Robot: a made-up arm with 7 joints. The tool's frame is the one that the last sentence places.
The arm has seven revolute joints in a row. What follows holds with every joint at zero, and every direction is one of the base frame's.
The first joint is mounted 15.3 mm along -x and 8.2 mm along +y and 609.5 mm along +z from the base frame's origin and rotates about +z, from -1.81 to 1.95 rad.
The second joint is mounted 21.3 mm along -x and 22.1 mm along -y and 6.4 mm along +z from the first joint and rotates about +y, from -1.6 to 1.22 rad.
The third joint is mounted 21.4 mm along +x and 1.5 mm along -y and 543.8 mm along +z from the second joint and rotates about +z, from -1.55 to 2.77 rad.
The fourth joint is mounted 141.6 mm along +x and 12 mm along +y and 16.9 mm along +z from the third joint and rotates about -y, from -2.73 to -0.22 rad.
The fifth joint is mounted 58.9 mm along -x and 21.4 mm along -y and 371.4 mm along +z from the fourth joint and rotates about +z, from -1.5 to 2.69 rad.
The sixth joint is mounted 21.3 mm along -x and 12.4 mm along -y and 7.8 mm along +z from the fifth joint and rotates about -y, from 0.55 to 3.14 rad.
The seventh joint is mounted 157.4 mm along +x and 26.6 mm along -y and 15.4 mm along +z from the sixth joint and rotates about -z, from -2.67 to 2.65 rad.
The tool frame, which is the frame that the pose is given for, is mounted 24.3 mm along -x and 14 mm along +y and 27.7 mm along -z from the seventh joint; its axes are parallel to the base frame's.
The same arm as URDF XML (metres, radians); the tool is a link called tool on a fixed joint. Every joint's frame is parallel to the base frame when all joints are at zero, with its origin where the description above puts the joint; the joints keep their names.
<robot name="arm">
  <joint name="joint 1" type="revolute">
    <parent link="base_link"/>
    <child link="link1"/>
    <origin xyz="-0.0153 0.0082 0.6095" rpy="0.0000 0.0000 0.0000"/>
    <axis xyz="0 0 1"/>
    <limit lower="-1.8100" upper="1.9500"/>
  </joint>
  <joint name="joint 2" type="revolute">
    <parent link="link1"/>
    <child link="link2"/>
    <origin xyz="-0.0213 -0.0221 0.0064" rpy="0.0000 0.0000 0.0000"/>
    <axis xyz="0 1 0"/>
    <limit lower="-1.6000" upper="1.2200"/>
  </joint>
  <joint name="joint 3" type="revolute">
    <parent link="link2"/>
    <child link="link3"/>
    <origin xyz="0.0214 -0.0015 0.5438" rpy="0.0000 0.0000 0.0000"/>
    <axis xyz="0 0 1"/>
    <limit lower="-1.5500" upper="2.7700"/>
  </joint>
  <joint name="joint 4" type="revolute">
    <parent link="link3"/>
    <child link="link4"/>
    <origin xyz="0.1416 0.0120 0.0169" rpy="0.0000 0.0000 0.0000"/>
    <axis xyz="0 -1 0"/>
    <limit lower="-2.7300" upper="-0.2200"/>
  </joint>
  <joint name="joint 5" type="revolute">
    <parent link="link4"/>
    <child link="link5"/>
    <origin xyz="-0.0589 -0.0214 0.3714" rpy="0.0000 0.0000 0.0000"/>
    <axis xyz="0 0 1"/>
    <limit lower="-1.5000" upper="2.6900"/>
  </joint>
  <joint name="joint 6" type="revolute">
    <parent link="link5"/>
    <child link="link6"/>
    <origin xyz="-0.0213 -0.0124 0.0078" rpy="0.0000 0.0000 0.0000"/>
    <axis xyz="0 -1 0"/>
    <limit lower="0.5500" upper="3.1400"/>
  </joint>
  <joint name="joint 7" type="revolute">
    <parent link="link6"/>
    <child link="link7"/>
    <origin xyz="0.1574 -0.0266 0.0154" rpy="0.0000 0.0000 0.0000"/>
    <axis xyz="0 0 -1"/>
    <limit lower="-2.6700" upper="2.6500"/>
  </joint>
  <joint name="tool_fixed" type="fixed">
    <parent link="link7"/>
    <child link="tool"/>
    <origin xyz="-0.0243 0.0140 -0.0277" rpy="0.0000 0.0000 0.0000"/>
  </joint>
  <link name="base_link"/>
  <link name="link1"/>
  <link name="link2"/>
  <link name="link3"/>
  <link name="link4"/>
  <link name="link5"/>
  <link name="link6"/>
  <link name="link7"/>
  <link name="tool"/>
</robot>

